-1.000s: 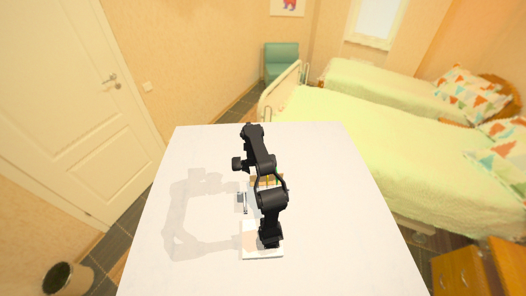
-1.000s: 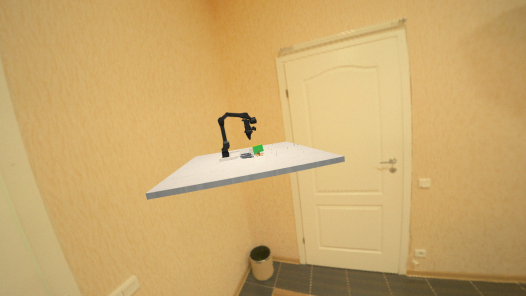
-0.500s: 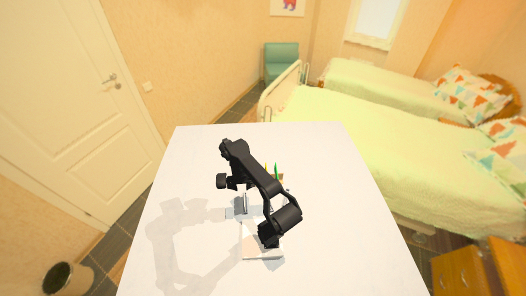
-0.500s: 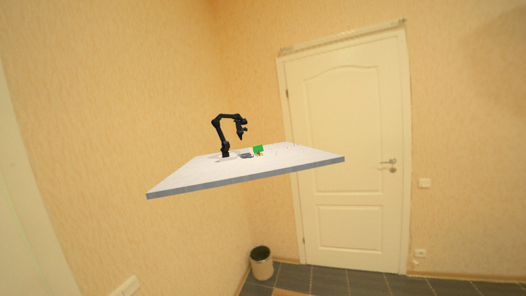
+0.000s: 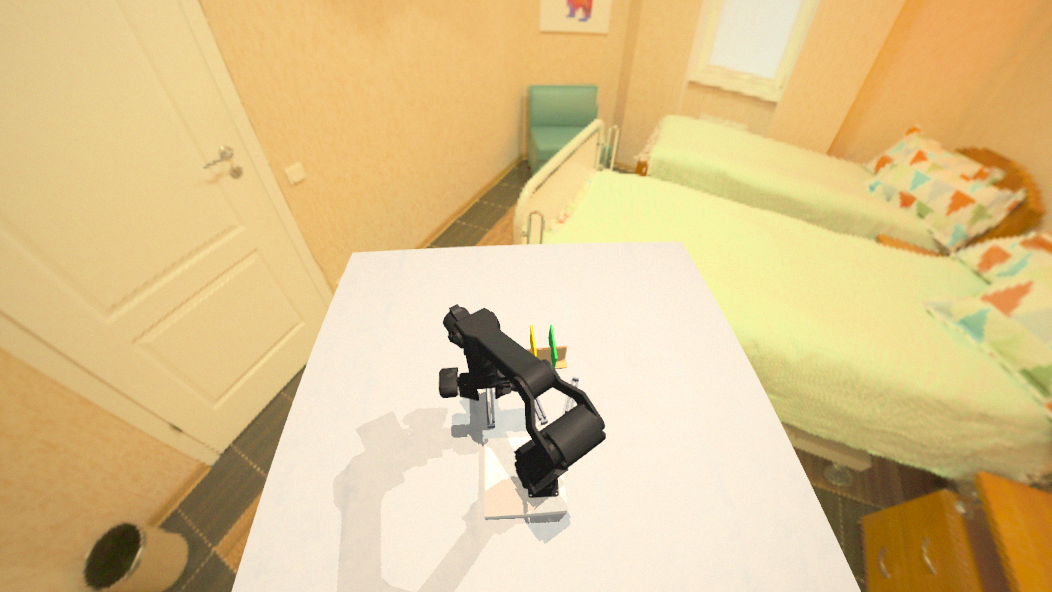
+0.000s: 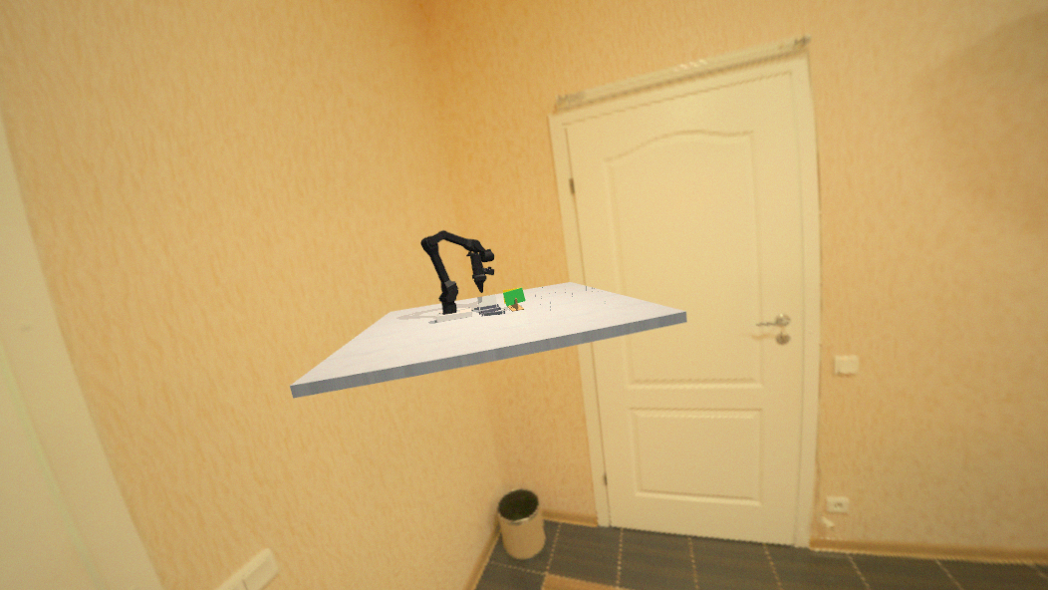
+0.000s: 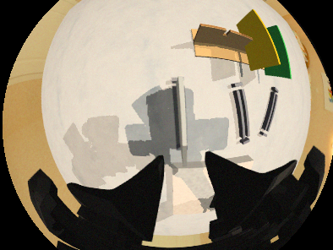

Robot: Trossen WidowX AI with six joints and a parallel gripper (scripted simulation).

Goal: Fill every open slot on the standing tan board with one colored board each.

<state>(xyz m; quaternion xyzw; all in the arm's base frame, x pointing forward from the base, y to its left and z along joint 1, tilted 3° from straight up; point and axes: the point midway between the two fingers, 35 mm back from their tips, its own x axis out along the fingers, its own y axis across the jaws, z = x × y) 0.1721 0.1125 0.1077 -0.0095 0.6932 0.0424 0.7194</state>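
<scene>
Right now the yellow board is 16 cm ahead of my gripper tip, 11 cm to the right of it and 4 cm below it. The rest, counted from my gripper tip: tan board: 16 cm ahead, 12 cm to the right, 7 cm below; then green board: 17 cm to the right, 16 cm ahead, 4 cm below.
</scene>
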